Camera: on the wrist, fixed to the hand. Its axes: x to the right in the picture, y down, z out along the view.
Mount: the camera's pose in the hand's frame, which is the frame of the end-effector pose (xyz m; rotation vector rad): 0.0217 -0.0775 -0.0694 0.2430 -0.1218 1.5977
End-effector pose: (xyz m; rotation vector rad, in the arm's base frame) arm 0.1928 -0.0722 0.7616 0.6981 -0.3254 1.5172
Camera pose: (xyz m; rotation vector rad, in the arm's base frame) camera 0.2540 -0.0064 0.7048 -0.6578 0.8522 -2.8112
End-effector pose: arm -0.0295 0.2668 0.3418 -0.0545 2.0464 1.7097
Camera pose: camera -0.0464 0.1901 0.2702 -1.5828 -1.5956 -1.4157
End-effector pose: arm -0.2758 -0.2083 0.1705 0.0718 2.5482 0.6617
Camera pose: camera -0.3226 -0.3035 0.1767 2.2191 1.9500 0.7438
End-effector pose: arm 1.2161 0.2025 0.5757 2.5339 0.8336 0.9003
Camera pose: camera 1.1520 0.2834 0.6011 -2.3995 1.1428 -0.7106
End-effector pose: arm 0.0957 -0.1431 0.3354 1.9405 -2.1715 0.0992
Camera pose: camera 0.1787 -0.1598 0.3997 0.1776 2.9863 -0.4511
